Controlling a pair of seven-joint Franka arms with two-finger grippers.
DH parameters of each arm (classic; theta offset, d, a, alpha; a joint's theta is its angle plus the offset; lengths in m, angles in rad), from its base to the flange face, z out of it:
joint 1: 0 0.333 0 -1.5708
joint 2: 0 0 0 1.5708
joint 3: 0 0.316 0.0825 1.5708
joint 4: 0 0 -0.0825 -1.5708
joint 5: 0 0.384 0 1.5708
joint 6: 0 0 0.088 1.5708
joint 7: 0 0.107 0 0
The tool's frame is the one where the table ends.
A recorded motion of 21 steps. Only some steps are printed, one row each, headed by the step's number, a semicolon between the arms.
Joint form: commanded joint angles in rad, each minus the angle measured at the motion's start. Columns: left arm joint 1, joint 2, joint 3, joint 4, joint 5, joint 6, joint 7; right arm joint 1, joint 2, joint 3, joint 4, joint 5, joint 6, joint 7.
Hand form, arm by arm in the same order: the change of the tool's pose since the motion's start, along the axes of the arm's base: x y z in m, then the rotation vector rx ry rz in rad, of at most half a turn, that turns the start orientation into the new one. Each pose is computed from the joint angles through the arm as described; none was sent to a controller.
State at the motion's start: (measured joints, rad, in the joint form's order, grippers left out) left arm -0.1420 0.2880 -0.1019 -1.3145 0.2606 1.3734 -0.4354; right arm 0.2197 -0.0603 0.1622 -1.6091 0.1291 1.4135 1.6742
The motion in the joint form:
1: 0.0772 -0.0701 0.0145 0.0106 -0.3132 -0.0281 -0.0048; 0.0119 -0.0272 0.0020 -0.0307 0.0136 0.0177 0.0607
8: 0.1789 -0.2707 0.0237 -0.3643 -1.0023 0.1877 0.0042; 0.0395 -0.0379 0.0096 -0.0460 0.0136 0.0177 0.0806
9: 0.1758 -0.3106 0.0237 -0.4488 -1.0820 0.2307 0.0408; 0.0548 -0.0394 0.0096 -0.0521 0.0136 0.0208 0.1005
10: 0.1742 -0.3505 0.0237 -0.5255 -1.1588 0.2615 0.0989; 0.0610 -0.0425 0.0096 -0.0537 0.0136 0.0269 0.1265
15: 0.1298 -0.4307 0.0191 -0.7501 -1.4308 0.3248 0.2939; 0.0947 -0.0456 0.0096 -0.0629 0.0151 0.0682 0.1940
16: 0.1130 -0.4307 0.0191 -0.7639 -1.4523 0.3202 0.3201; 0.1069 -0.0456 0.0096 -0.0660 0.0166 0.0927 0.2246
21: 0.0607 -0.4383 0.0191 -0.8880 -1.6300 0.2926 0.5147; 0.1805 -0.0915 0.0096 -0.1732 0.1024 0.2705 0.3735
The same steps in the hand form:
1: -0.0188 0.0188 0.0422 -0.3066 0.0078 0.0947; -0.0101 0.0064 0.0012 0.0035 -0.0053 -0.0481
8: -0.0558 0.0140 0.0291 -0.9730 0.0340 0.3037; -0.0214 0.0217 -0.0005 -0.0040 -0.0007 -0.0328
9: -0.0659 0.0086 0.0190 -1.0492 0.0317 0.3119; -0.0252 0.0285 -0.0023 -0.0083 0.0017 -0.0375
10: -0.0770 0.0046 0.0112 -1.1255 0.0229 0.2981; -0.0270 0.0313 -0.0011 -0.0097 -0.0038 -0.0578
15: -0.1108 -0.0278 -0.0305 -1.3792 0.0397 0.2582; -0.0321 0.0478 -0.0006 -0.0024 -0.0296 -0.0961
16: -0.1149 -0.0371 -0.0352 -1.4013 0.0540 0.2343; -0.0329 0.0543 -0.0001 0.0055 -0.0449 -0.1175
21: -0.1399 -0.0671 -0.0737 -1.5817 0.0909 0.1538; -0.0555 0.0935 -0.0109 0.1154 -0.0765 -0.2276

